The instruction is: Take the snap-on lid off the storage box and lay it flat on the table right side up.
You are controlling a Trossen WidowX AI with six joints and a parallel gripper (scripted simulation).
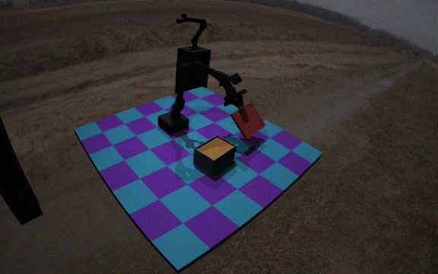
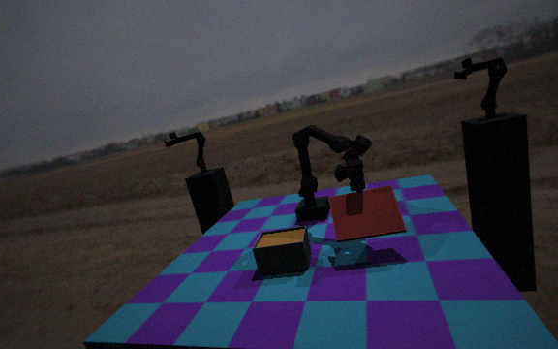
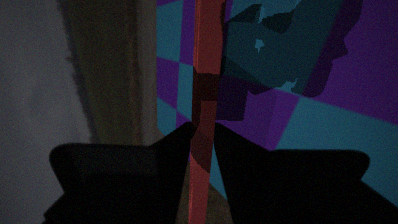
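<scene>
Now: the red lid 7 cm ahead of my gripper tip, 1 cm to the left of it and 5 cm below it. Also, from my gripper tip: storage box: 9 cm ahead, 33 cm to the right, 15 cm below.
</scene>
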